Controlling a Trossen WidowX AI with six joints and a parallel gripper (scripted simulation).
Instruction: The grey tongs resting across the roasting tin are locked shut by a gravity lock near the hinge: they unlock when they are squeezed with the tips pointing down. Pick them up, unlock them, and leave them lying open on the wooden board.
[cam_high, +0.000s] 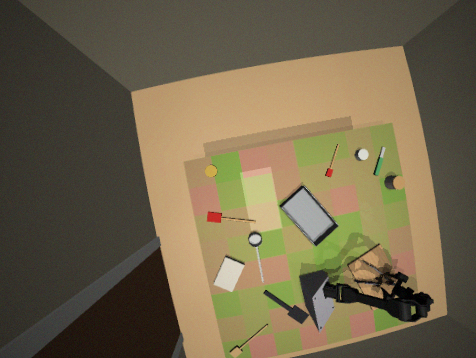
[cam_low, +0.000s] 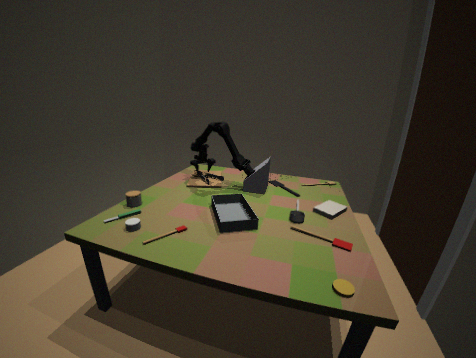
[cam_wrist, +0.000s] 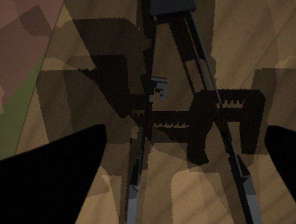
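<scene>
Now: the yellow lock piece 10 mm behind my gripper tip, 20 mm to the left of it and 10 mm below it. Also, from my gripper tip: wooden board 10 mm ahead, 30 mm to the left, 40 mm below; then roasting tin 520 mm ahead, 360 mm to the left, 20 mm below; then black spatula 610 mm to the left, 40 mm below.
</scene>
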